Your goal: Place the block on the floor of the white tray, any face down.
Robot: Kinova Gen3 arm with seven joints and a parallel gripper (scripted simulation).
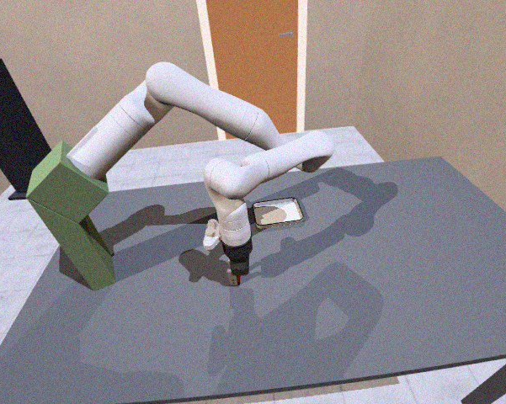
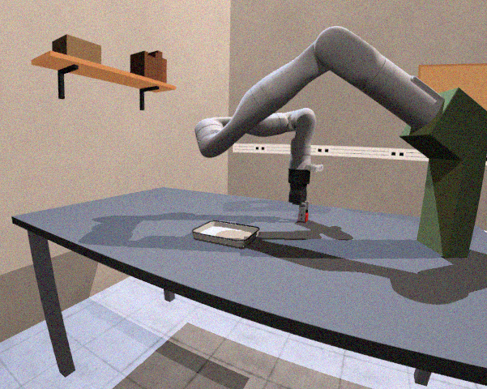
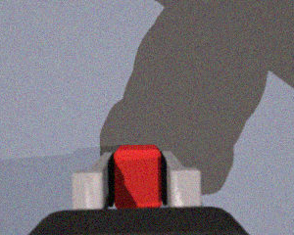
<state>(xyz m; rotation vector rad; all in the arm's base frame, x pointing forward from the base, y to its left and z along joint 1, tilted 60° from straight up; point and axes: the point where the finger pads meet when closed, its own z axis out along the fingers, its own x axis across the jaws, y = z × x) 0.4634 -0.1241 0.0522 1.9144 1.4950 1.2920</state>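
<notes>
My gripper is now 14 cm short of the white tray, 28 cm to the right of it and 1 cm above it. The rest, counted from my hand: red block: 1 cm below.
</notes>
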